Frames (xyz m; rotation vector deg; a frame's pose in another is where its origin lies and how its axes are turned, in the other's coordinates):
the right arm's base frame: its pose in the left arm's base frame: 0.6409 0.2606 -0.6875 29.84 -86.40 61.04
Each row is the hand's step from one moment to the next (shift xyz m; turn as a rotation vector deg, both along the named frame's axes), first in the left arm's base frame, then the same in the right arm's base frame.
Working: the left arm's base frame: its pose in the right arm's base frame: 0.7405 0.1640 0.6132 -29.84 86.40 -61.04

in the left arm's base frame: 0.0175 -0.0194 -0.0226 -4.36 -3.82 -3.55
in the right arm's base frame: -0.0301 -0.0161 0.0053 -3.19 2.83 5.29
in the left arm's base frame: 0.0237 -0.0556 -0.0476 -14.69 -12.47 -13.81
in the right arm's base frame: -0.0637 -0.0306 0.0305 -12.39 10.35 17.36
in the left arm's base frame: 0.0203 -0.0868 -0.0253 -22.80 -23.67 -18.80
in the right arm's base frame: -0.0492 -0.0504 0.0602 -17.77 13.09 30.77
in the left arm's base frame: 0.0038 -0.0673 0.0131 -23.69 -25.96 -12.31
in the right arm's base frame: -0.0045 -0.0402 0.0555 -11.98 10.55 33.64
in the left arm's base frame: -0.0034 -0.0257 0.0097 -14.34 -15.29 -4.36
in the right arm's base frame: 0.0039 -0.0130 0.0241 -4.24 5.57 20.23
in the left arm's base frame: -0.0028 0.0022 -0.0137 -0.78 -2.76 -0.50
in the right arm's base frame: -0.0117 0.0079 -0.0013 -0.93 -0.55 2.70
